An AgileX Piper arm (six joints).
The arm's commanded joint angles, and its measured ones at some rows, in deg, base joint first. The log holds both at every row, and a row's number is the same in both.
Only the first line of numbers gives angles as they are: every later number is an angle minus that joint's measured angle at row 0.
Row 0, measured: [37.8, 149.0, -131.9, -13.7, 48.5, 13.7]
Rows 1 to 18, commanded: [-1.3, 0.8, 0.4, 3.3, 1.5, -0.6]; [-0.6, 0.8, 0.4, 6.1, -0.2, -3.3]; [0.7, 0.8, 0.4, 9.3, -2.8, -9.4]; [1.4, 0.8, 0.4, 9.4, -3.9, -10.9]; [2.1, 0.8, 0.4, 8.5, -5.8, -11.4]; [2.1, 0.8, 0.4, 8.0, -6.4, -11.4]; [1.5, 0.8, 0.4, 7.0, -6.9, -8.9]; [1.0, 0.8, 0.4, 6.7, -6.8, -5.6]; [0.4, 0.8, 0.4, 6.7, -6.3, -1.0]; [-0.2, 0.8, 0.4, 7.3, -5.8, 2.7]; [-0.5, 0.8, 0.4, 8.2, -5.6, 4.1]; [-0.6, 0.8, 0.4, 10.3, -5.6, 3.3]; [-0.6, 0.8, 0.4, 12.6, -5.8, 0.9]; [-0.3, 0.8, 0.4, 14.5, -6.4, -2.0]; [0.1, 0.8, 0.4, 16.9, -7.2, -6.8]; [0.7, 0.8, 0.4, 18.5, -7.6, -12.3]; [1.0, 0.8, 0.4, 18.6, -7.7, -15.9]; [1.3, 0.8, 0.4, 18.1, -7.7, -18.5]
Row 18, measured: [-0.2, 0.4, 0.0, 14.6, -7.2, -5.7]
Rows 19 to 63, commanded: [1.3, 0.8, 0.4, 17.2, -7.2, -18.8]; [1.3, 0.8, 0.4, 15.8, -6.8, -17.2]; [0.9, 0.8, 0.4, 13.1, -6.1, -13.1]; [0.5, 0.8, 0.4, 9.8, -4.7, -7.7]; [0.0, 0.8, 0.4, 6.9, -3.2, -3.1]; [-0.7, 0.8, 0.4, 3.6, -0.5, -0.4]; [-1.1, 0.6, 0.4, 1.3, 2.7, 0.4]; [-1.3, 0.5, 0.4, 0.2, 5.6, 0.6]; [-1.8, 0.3, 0.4, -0.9, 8.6, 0.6]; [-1.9, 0.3, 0.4, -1.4, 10.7, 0.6]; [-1.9, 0.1, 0.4, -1.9, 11.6, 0.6]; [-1.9, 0.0, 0.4, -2.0, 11.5, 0.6]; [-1.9, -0.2, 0.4, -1.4, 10.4, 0.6]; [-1.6, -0.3, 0.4, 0.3, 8.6, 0.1]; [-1.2, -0.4, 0.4, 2.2, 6.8, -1.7]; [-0.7, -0.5, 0.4, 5.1, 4.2, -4.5]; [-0.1, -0.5, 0.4, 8.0, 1.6, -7.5]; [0.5, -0.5, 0.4, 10.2, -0.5, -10.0]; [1.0, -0.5, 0.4, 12.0, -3.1, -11.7]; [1.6, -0.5, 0.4, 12.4, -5.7, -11.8]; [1.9, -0.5, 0.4, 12.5, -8.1, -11.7]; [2.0, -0.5, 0.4, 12.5, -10.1, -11.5]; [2.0, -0.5, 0.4, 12.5, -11.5, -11.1]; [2.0, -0.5, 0.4, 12.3, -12.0, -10.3]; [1.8, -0.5, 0.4, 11.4, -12.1, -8.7]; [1.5, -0.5, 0.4, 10.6, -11.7, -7.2]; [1.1, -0.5, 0.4, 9.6, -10.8, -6.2]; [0.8, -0.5, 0.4, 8.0, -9.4, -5.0]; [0.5, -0.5, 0.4, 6.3, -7.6, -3.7]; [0.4, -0.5, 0.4, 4.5, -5.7, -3.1]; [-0.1, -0.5, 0.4, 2.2, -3.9, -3.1]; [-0.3, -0.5, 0.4, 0.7, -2.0, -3.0]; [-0.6, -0.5, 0.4, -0.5, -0.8, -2.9]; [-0.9, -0.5, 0.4, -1.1, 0.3, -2.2]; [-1.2, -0.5, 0.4, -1.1, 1.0, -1.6]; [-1.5, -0.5, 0.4, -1.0, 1.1, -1.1]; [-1.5, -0.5, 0.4, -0.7, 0.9, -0.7]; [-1.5, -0.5, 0.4, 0.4, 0.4, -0.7]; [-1.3, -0.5, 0.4, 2.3, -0.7, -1.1]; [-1.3, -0.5, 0.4, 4.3, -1.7, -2.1]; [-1.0, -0.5, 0.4, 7.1, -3.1, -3.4]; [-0.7, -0.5, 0.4, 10.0, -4.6, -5.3]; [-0.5, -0.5, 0.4, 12.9, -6.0, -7.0]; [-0.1, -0.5, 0.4, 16.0, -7.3, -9.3]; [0.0, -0.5, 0.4, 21.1, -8.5, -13.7]
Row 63, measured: [-0.9, -0.4, 0.2, 7.8, -3.9, -4.5]
